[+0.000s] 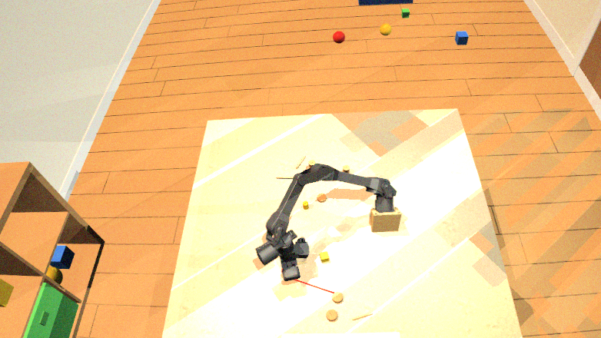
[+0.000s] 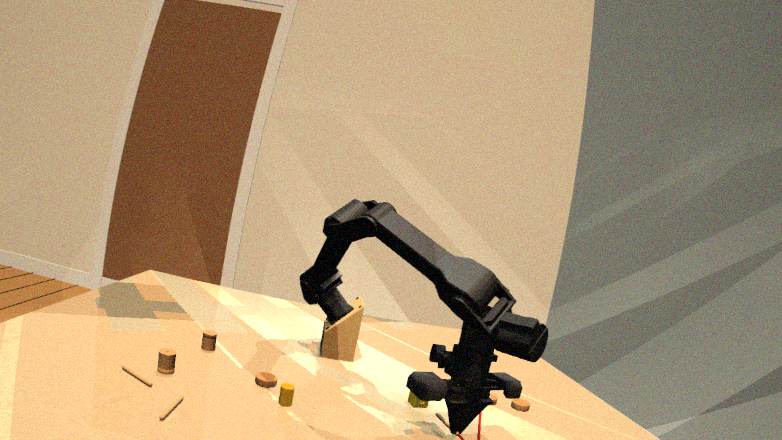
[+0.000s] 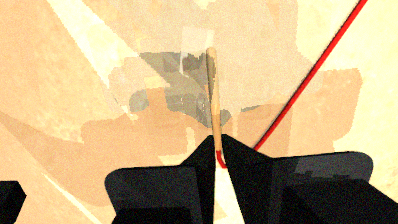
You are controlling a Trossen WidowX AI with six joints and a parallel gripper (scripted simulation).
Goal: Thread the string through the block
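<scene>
Now: gripper tip 14 cm past the yellow wooden block and 2 cm to the left of it. Round my gripper tip: thin wooden stick: 2 cm behind; then yellow cylinder: 9 cm behind, 27 cm to the right; then round button: 17 cm behind, 15 cm to the left, 1 cm below.
</scene>
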